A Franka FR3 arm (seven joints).
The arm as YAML. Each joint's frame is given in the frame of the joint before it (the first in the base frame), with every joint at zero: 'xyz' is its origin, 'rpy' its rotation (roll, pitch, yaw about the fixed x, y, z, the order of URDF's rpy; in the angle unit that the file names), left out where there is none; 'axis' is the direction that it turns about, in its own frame. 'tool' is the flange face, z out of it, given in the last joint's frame.
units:
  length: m
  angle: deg
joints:
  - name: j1
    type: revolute
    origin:
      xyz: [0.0, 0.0, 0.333]
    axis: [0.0, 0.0, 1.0]
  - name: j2
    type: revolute
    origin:
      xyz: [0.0, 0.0, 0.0]
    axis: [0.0, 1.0, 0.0]
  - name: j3
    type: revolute
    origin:
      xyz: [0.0, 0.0, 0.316]
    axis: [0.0, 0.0, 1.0]
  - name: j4
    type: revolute
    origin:
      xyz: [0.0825, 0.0, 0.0]
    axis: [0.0, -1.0, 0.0]
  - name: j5
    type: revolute
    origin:
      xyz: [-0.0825, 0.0, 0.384]
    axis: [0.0, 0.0, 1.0]
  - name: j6
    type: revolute
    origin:
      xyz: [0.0, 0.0, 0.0]
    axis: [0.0, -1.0, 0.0]
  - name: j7
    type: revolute
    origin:
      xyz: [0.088, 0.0, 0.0]
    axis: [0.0, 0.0, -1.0]
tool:
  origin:
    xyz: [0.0, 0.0, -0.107]
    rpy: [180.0, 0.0, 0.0]
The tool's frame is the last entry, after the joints.
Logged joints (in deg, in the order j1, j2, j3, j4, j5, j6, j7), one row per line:
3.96, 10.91, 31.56, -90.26, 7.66, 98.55, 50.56
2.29, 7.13, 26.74, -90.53, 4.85, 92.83, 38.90
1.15, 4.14, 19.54, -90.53, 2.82, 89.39, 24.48
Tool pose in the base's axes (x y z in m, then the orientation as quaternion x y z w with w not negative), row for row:
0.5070, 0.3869, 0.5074, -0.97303, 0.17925, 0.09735, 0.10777
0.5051, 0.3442, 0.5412, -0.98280, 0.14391, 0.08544, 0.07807
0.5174, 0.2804, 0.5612, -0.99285, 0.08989, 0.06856, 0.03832
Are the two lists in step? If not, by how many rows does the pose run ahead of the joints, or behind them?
The pose runs 1 row behind the joints: the pose in row i belongs to the joints in row i - 1.
